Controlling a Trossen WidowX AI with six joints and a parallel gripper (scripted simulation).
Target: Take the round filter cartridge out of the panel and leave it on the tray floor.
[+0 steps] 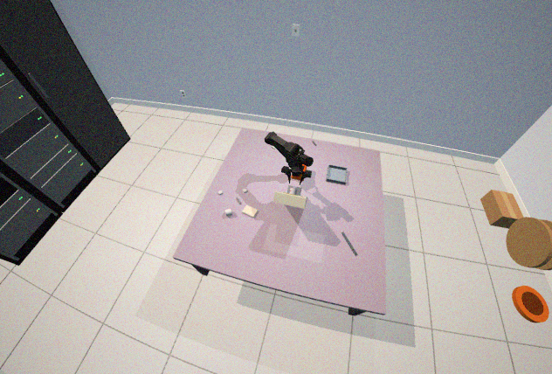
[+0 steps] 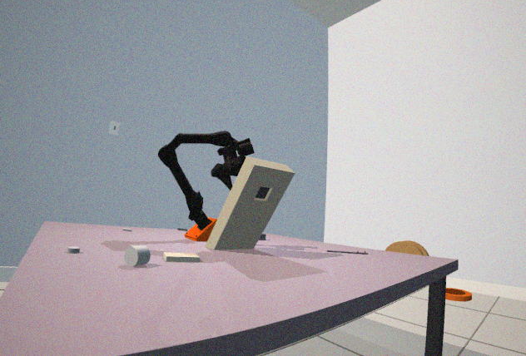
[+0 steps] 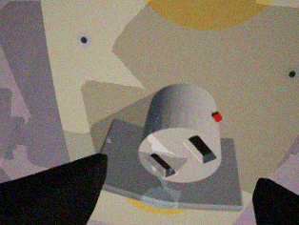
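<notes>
Right now my gripper tip is 4 cm above the grey round filter cartridge and 2 cm short of it. From my gripper tip the other things lie so: grey tray: 37 cm behind, 23 cm to the left, 21 cm below; flat beige block: 25 cm to the right, 21 cm below, 19 cm ahead; beige service panel: 7 cm ahead, 6 cm below, 1 cm to the left.
</notes>
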